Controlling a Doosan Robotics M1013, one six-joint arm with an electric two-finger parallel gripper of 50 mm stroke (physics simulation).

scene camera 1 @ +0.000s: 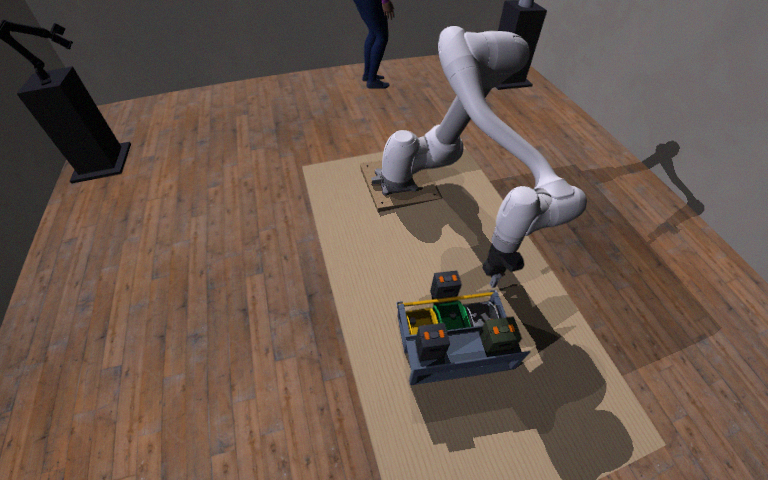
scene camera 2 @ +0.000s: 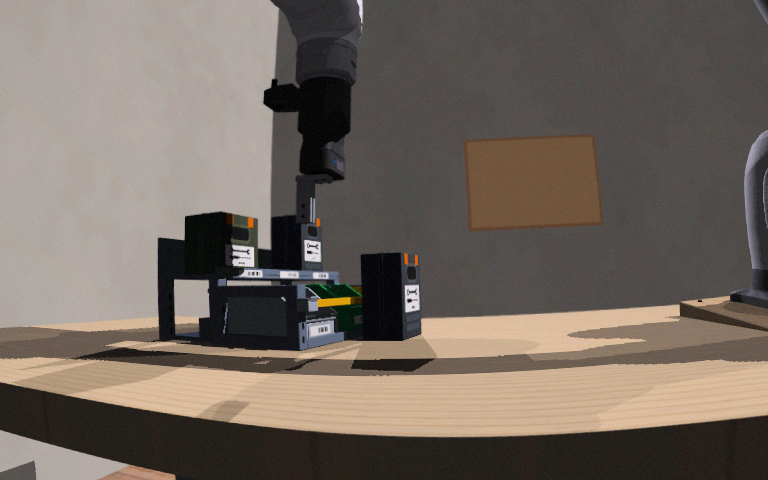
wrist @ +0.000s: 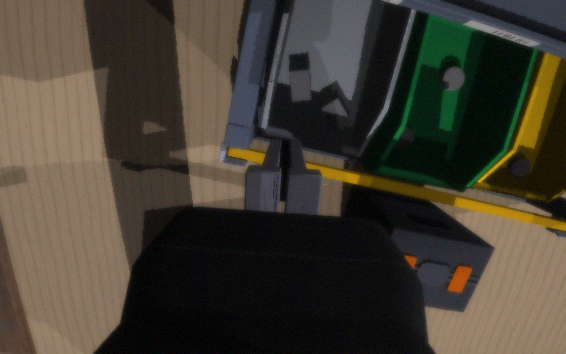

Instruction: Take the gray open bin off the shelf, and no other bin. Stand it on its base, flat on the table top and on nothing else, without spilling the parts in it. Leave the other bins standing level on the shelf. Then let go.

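Pixels of known places: gripper, fingertip midpoint: (scene camera 1: 492, 285) (scene camera 2: 305, 223) (wrist: 284, 159); arm's base, origin of the base link: (scene camera 1: 395, 180).
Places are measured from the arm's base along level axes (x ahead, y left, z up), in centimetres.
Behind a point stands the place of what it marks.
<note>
The gray open bin (scene camera 1: 482, 313) {x 78.7, y 11.5, z -1.4 cm} (wrist: 350, 30) {x 87.1, y 6.5, z -1.3 cm} sits in the shelf (scene camera 1: 467, 349) {x 93.5, y -3.2, z 8.1 cm} (scene camera 2: 292, 316) {x 76.0, y 17.4, z 2.3 cm} (wrist: 242, 112) {x 78.1, y 16.0, z 6.4 cm}, in the end compartment beside the green bin (scene camera 1: 451, 315) (wrist: 470, 45). Gray parts (wrist: 301, 86) {x 80.9, y 11.0, z 0.2 cm} lie in it. In scene camera 2 it is mostly hidden by the shelf's side. The yellow bin (scene camera 1: 420, 322) {x 76.0, y -12.9, z -1.3 cm} (wrist: 536, 122) {x 80.2, y -16.8, z -1.3 cm} stands beyond the green one. My gripper (scene camera 1: 495, 282) {x 76.2, y 12.3, z 14.8 cm} (scene camera 2: 305, 220) {x 76.2, y 12.3, z 14.8 cm} (wrist: 284, 159) {x 76.2, y 12.3, z 14.8 cm} is shut, with no bin between its fingers. It hangs above the shelf's front, near the gray bin's front edge in the wrist view.
A yellow bar (scene camera 1: 464, 297) {x 73.0, y 5.1, z 4.3 cm} (scene camera 2: 339, 301) {x 72.7, y 8.6, z 3.9 cm} (wrist: 370, 180) {x 72.8, y 3.8, z 4.4 cm} runs along the shelf's front. A dark case (scene camera 1: 446, 284) {x 69.4, y -1.9, z 10.9 cm} (scene camera 2: 390, 297) {x 66.4, y 4.2, z 4.3 cm} (wrist: 455, 235) {x 70.2, y -2.2, z 9.8 cm} stands on the table (scene camera 1: 351, 254) {x 37.9, y -31.1, z -2.2 cm} (scene camera 2: 509, 396) {x 49.2, y 40.3, z -2.1 cm} before it. Another dark case (scene camera 1: 432, 344) {x 92.9, y -17.1, z 20.1 cm} and an olive case (scene camera 1: 501, 338) {x 96.1, y 5.2, z 17.5 cm} (scene camera 2: 212, 243) {x 91.8, y 12.5, z 12.8 cm} stand on the shelf's top.
</note>
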